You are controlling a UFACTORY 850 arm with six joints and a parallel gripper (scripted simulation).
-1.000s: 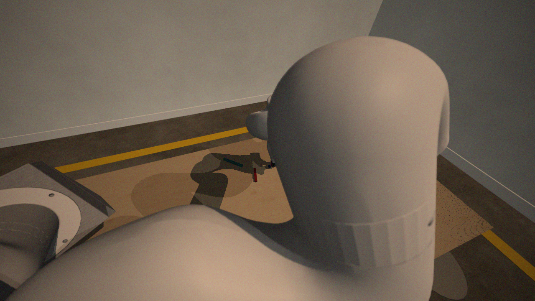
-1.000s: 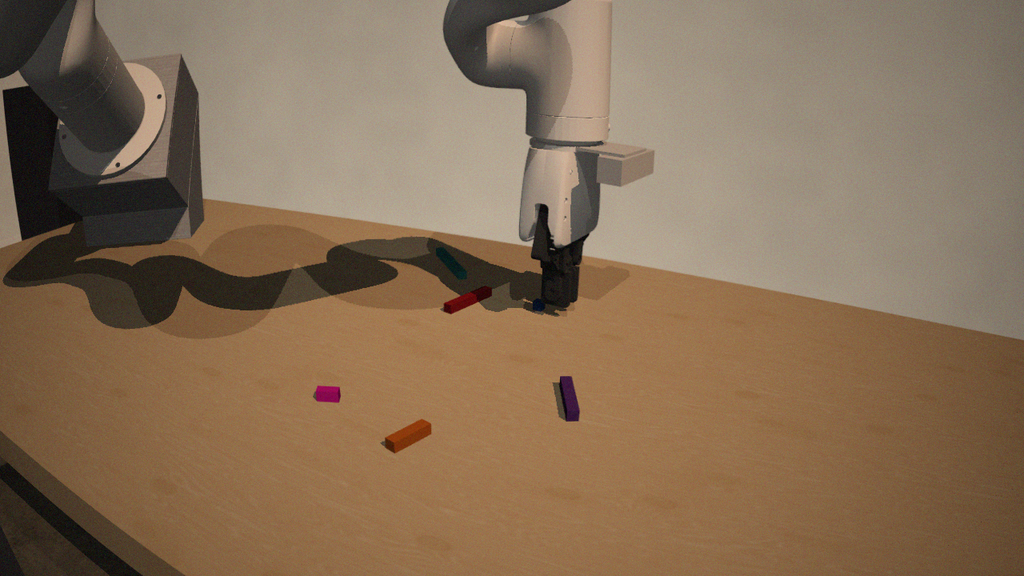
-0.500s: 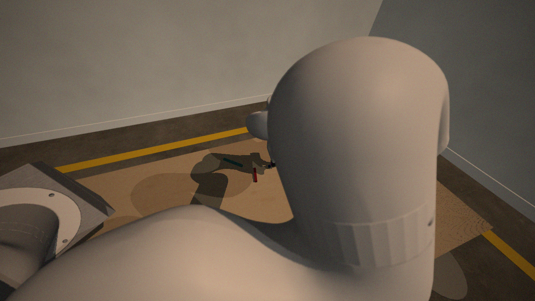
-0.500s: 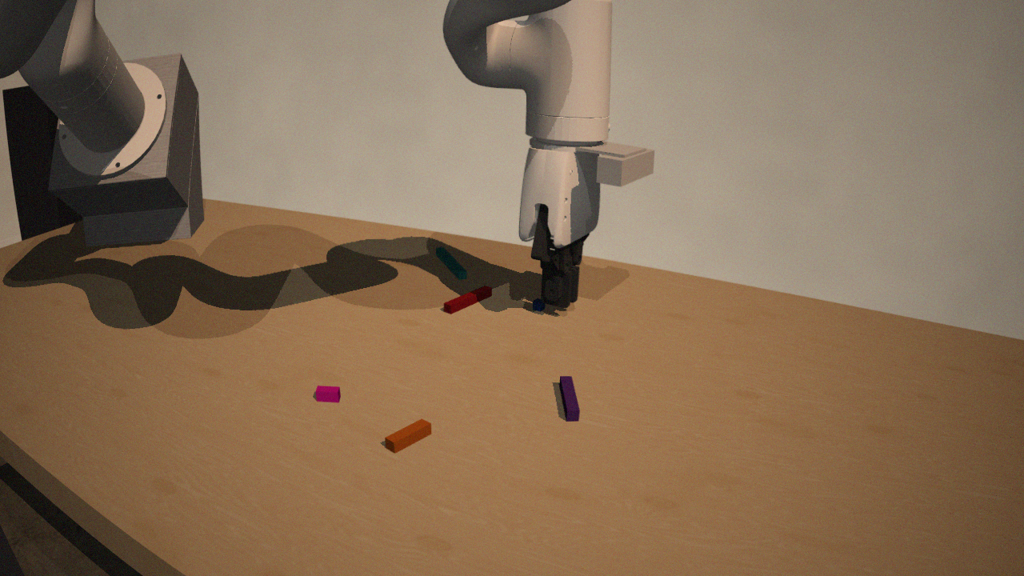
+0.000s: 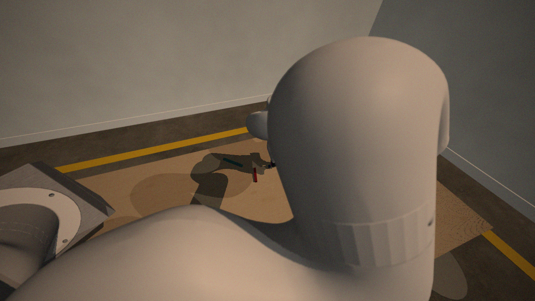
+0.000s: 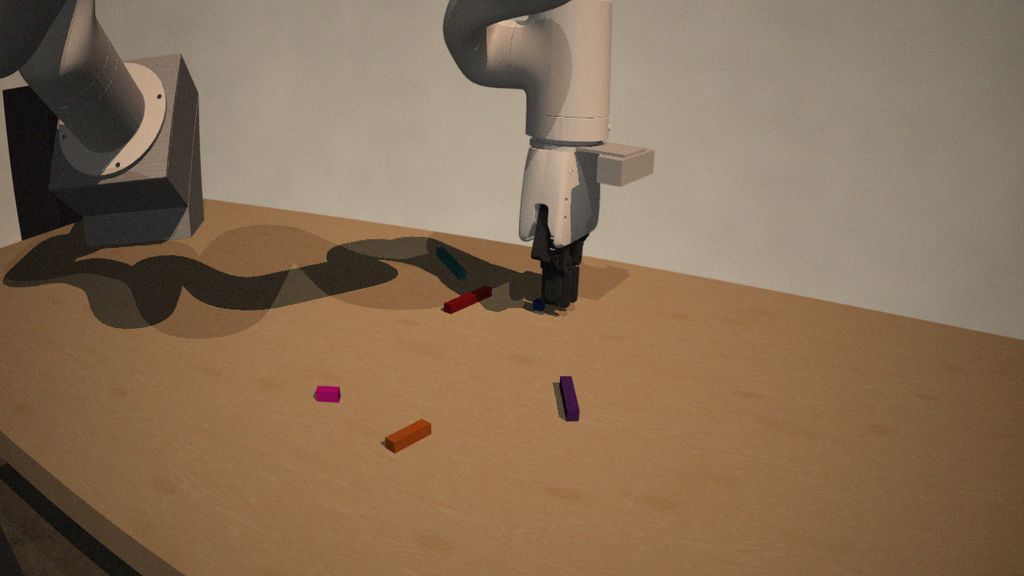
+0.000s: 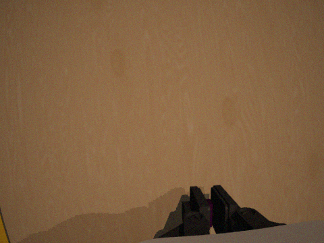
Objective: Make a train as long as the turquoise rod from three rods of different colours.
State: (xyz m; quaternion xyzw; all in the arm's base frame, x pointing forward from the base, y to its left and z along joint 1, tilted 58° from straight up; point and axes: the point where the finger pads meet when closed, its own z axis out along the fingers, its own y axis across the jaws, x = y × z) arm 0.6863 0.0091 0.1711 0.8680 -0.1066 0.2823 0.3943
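Now: the blue rod 30 mm below my hand, 20 mm behind it and 10 mm to the left of it. The rest, counted from my hand: purple rod 190 mm to the right, 30 mm below, 10 mm ahead; red rod 100 mm behind, 30 mm below, 20 mm to the left; turquoise rod 140 mm to the left, 140 mm behind, 30 mm below.
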